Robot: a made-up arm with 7 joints.
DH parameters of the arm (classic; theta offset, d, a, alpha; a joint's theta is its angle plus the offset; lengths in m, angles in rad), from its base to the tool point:
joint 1: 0 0.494 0 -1.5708
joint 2: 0 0 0 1.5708
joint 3: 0 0.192 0.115 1.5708
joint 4: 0 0 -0.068 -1.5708
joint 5: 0 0.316 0 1.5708
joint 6: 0 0 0.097 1.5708
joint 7: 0 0 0 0
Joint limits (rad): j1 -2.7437..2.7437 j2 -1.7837..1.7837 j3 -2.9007..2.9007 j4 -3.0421..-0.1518 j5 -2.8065..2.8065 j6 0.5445..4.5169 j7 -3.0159..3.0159
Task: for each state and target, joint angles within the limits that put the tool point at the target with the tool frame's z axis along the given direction. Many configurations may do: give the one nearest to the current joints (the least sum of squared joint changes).
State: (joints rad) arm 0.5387 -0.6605 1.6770 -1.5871 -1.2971 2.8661 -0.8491
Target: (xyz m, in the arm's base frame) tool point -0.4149 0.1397 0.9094 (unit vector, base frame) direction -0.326 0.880 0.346
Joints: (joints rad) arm 0.7420 -0.3242 1.5541 -1.0705 -1.0782 2.6300 -0.8491
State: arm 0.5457 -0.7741 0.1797 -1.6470 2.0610 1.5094 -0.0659
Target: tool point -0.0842 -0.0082 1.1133 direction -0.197 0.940 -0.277
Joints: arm 0.1768 -0.9515 -0.0544 -1.1281 1.5726 1.2401 -0.0659
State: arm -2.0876 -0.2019 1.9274 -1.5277 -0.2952 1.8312 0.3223
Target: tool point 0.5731 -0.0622 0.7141 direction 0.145 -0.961 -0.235
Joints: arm -2.3417 -0.6398 1.8316 -1.3403 -0.6551 2.1190 0.3223
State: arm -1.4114 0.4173 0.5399 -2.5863 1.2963 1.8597 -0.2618
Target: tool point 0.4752 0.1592 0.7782 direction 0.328 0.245 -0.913
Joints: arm -1.0302 -0.3931 1.2054 -1.7393 0.5799 1.9573 -0.2618
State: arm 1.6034 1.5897 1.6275 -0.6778 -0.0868 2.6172 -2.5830
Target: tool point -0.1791 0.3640 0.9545 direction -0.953 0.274 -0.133
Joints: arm 1.8339 0.7237 1.4654 -0.1532 -0.4220 1.9531 -2.5830
